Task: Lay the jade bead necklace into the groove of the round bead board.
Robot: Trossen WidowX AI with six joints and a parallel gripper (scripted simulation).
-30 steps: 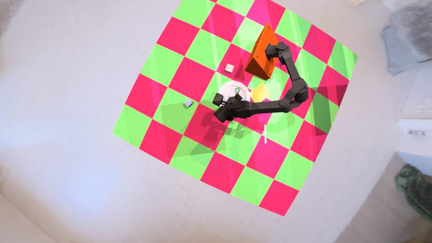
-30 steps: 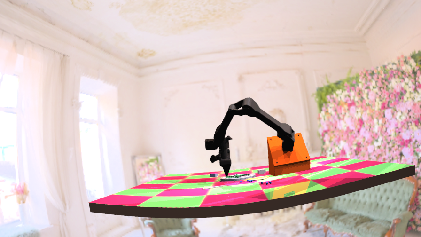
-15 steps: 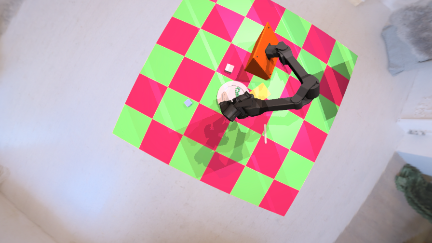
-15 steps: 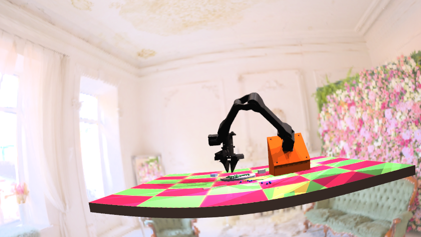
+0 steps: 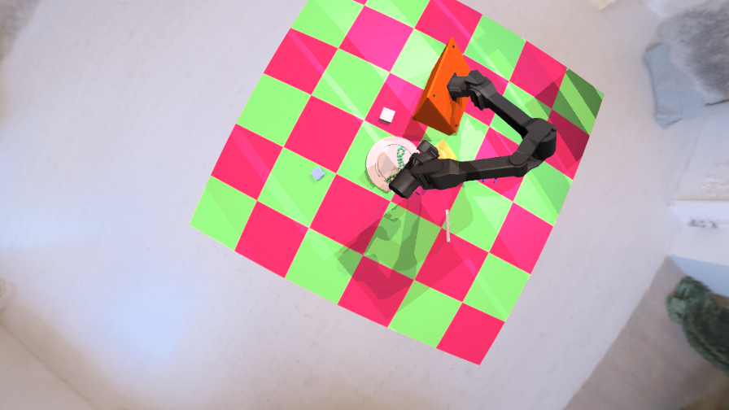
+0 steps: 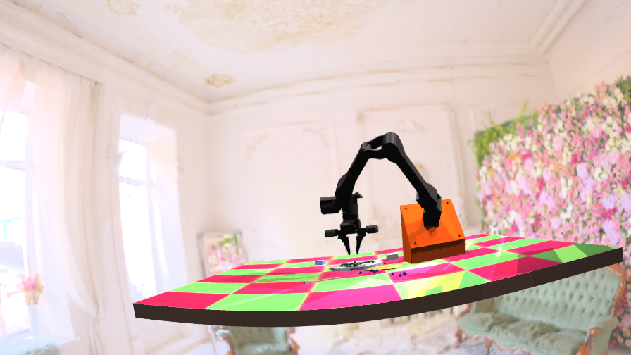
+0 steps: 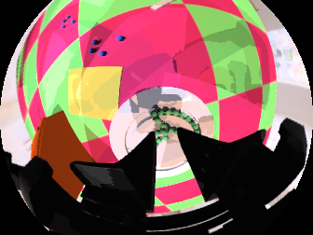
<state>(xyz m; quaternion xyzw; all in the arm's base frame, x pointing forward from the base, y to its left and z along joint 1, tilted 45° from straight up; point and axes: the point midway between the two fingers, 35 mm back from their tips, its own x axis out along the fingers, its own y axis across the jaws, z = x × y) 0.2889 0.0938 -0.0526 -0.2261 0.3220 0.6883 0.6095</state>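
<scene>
Right now my gripper tip is 50 mm to the left of the round bead board and 40 mm above it. The rest, counted from my gripper tip: white cube 140 mm behind, 170 mm to the right, 40 mm below; thin white stick 80 mm ahead, 240 mm to the left, 50 mm below; yellow patch 110 mm behind, 70 mm to the left, 50 mm below.
</scene>
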